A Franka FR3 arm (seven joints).
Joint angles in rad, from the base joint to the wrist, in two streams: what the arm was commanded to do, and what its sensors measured. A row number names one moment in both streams.
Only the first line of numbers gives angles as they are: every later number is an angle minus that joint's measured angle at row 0.
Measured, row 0:
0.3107, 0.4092, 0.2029, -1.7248, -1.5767, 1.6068, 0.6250
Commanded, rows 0 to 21:
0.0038, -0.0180, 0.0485, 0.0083, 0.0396, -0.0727, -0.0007
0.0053, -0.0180, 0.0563, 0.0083, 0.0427, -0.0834, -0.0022
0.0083, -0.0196, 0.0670, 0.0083, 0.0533, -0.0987, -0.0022
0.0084, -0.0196, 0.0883, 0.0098, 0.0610, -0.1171, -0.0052
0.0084, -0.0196, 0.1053, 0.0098, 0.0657, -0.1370, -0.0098
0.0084, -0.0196, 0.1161, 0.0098, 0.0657, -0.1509, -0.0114
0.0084, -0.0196, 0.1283, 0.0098, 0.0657, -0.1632, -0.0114
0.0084, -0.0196, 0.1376, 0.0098, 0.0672, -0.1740, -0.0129
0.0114, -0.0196, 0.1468, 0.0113, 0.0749, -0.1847, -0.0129
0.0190, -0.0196, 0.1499, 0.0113, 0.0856, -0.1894, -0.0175
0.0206, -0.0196, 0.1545, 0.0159, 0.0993, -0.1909, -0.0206
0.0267, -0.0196, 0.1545, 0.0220, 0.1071, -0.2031, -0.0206
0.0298, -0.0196, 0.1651, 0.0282, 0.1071, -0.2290, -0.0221
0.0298, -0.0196, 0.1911, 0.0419, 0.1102, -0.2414, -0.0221
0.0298, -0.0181, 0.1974, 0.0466, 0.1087, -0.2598, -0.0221
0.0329, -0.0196, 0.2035, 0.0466, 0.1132, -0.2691, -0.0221
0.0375, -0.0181, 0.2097, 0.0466, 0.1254, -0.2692, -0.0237
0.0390, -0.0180, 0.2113, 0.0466, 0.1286, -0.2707, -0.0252
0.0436, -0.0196, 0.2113, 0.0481, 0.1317, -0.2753, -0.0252
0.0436, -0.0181, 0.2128, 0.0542, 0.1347, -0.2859, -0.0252
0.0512, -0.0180, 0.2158, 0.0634, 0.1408, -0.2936, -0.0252
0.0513, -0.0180, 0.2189, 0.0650, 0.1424, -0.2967, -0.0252
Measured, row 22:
0.0388, -0.0008, 0.2088, 0.0267, 0.1265, -0.2240, -0.0129
